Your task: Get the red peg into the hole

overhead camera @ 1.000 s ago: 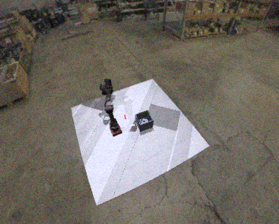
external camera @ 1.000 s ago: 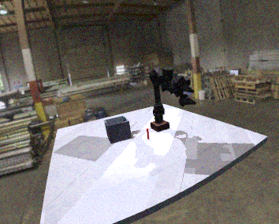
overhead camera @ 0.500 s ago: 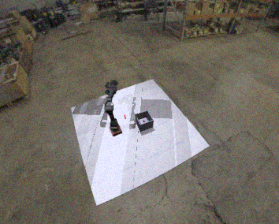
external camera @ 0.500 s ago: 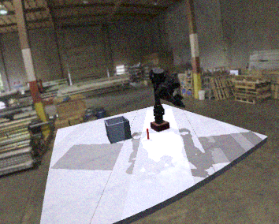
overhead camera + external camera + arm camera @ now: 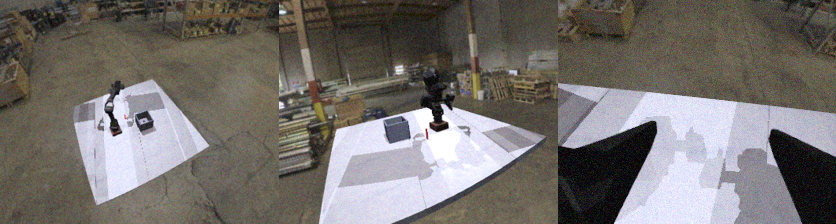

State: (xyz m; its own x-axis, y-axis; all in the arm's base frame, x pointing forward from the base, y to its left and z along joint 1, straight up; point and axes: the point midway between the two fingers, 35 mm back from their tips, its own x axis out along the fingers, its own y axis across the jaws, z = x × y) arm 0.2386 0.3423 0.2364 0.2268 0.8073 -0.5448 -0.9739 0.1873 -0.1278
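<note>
Now: the red peg 270 mm to the right of my gripper tip, 230 mm below it and 60 mm behind it. Round my gripper tip: pale plate (470 mm to the right, 220 mm below, 80 mm ahead).
</note>
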